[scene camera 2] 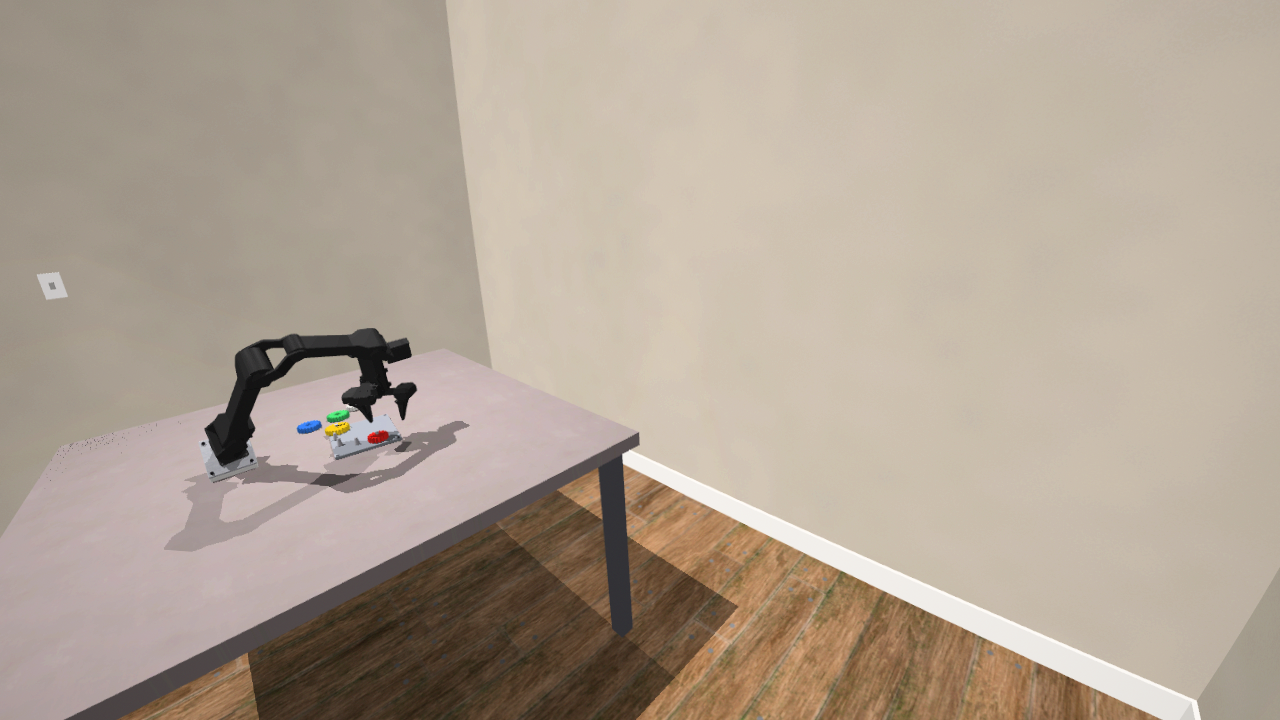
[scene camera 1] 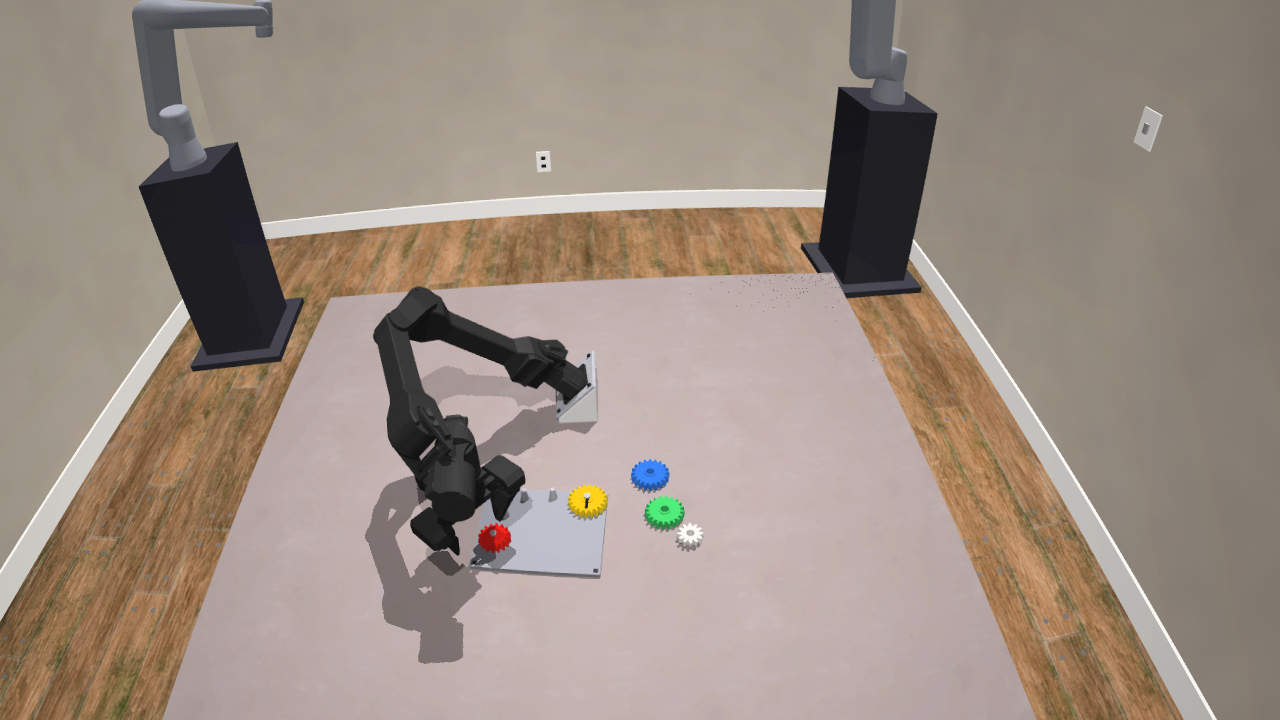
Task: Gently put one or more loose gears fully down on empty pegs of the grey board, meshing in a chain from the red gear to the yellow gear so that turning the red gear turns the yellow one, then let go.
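Frame: origin at the arm's base, x ahead, y left, z up, level; metres.
Where they show: gripper, between the fingertips: (scene camera 2: 387, 421) (scene camera 1: 477, 536); arm's base, origin of its link: (scene camera 2: 230, 450) (scene camera 1: 575, 384).
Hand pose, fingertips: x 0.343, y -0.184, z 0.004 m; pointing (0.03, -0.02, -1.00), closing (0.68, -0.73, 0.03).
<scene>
Things, the pixels of their centre, and the offset from my fingertips.
- grey board, middle of its body: (scene camera 1: 540, 524) (scene camera 2: 361, 431) dx -0.047, dy +0.097, dz -0.044 m
- red gear, middle of its body: (scene camera 1: 494, 537) (scene camera 2: 378, 436) dx -0.029, dy +0.020, dz -0.042 m
- yellow gear, middle of its body: (scene camera 1: 587, 500) (scene camera 2: 337, 428) dx -0.088, dy +0.179, dz -0.042 m
- peg, middle of its body: (scene camera 1: 553, 493) dx -0.110, dy +0.123, dz -0.040 m
- blue gear, middle of its body: (scene camera 1: 650, 474) (scene camera 2: 309, 426) dx -0.138, dy +0.293, dz -0.050 m
- green gear, middle of its body: (scene camera 1: 664, 511) (scene camera 2: 338, 415) dx -0.050, dy +0.303, dz -0.050 m
- small white gear, middle of its body: (scene camera 1: 690, 536) (scene camera 2: 353, 407) dx +0.007, dy +0.335, dz -0.050 m
The grey board (scene camera 1: 565, 549) (scene camera 2: 382, 427) lies on the table. A red gear (scene camera 1: 494, 540) (scene camera 2: 377, 437) sits on it at its left in scene camera 1, and a yellow gear (scene camera 1: 577, 504) (scene camera 2: 336, 429) at its back right corner. Empty pegs show near the board's back edge, one peg (scene camera 1: 552, 494) left of the yellow gear. A blue gear (scene camera 1: 650, 475) (scene camera 2: 308, 427), a green gear (scene camera 1: 664, 514) (scene camera 2: 337, 416) and a small white gear (scene camera 1: 689, 537) (scene camera 2: 351, 408) lie loose right of the board. My gripper (scene camera 1: 477, 535) (scene camera 2: 386, 420) is open and empty, above the board's left side near the red gear.
My arm's base bracket (scene camera 1: 580, 408) (scene camera 2: 215, 462) stands behind the board. The arm bends out left of the board in scene camera 1. The table's edge (scene camera 2: 501, 506) runs along the near side in scene camera 2. Two grey arms on dark pedestals stand beyond the table.
</scene>
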